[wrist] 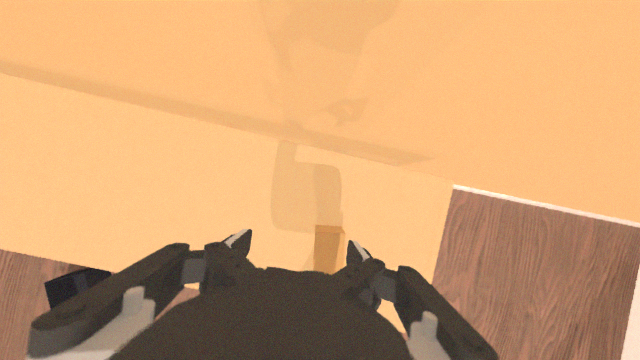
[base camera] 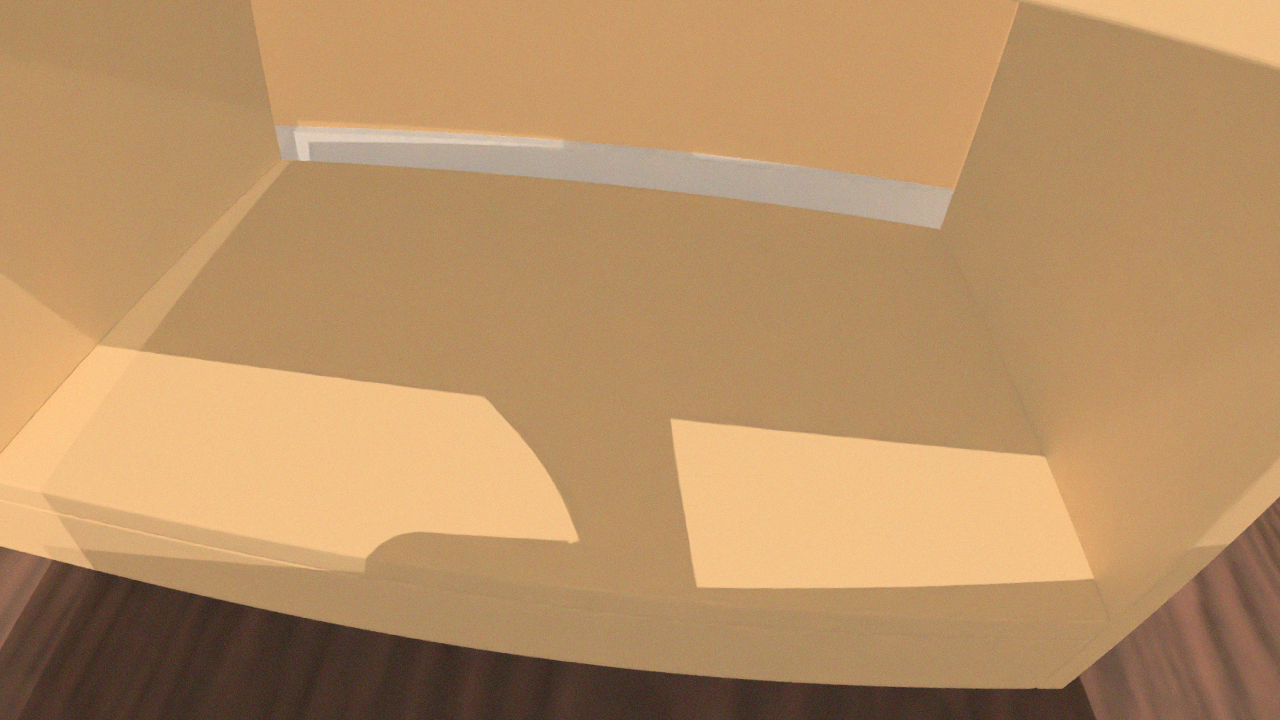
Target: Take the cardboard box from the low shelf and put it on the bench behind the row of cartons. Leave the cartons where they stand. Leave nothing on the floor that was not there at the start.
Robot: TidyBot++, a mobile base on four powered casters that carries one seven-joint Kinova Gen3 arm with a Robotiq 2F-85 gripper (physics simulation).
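Places are measured from the arm's base along level axes (x ahead, y left, z up), in centimetres.
Pixels of known places: gripper, fingertip midpoint: [wrist: 299, 245].
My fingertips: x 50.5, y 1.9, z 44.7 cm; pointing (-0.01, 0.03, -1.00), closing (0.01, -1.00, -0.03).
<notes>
Ahead of a thing's pixels: the offset from my fingertips to its top centre. Level surfaces: height alone.
The cardboard box {dy -5.3, dx -8.4, dz -18.4 cm} [wrist: 328, 249] is a small orange-brown block on the pale top of the low shelf unit [wrist: 150, 185] [base camera: 1154, 268]. In the wrist view it shows between the open fingertips, closer to the right one, and its near end is hidden by the gripper body. My gripper [wrist: 299, 245] is open and holds nothing. How high the fingertips are over the shelf top is hard to tell. The base camera looks into a lower compartment of the shelf unit; the box does not show there. The bench and the row of cartons do not show in either view.
The orange wall [wrist: 525, 100] rises behind the shelf unit, with a white baseboard [wrist: 545, 205] at its foot. Wooden floor {dz -84.4 cm} [wrist: 530, 280] [base camera: 358, 662] lies right of and in front of the unit. A dark block {dy +112.3, dx -74.7, dz -74.4 cm} [wrist: 75, 286] shows left of the gripper.
</notes>
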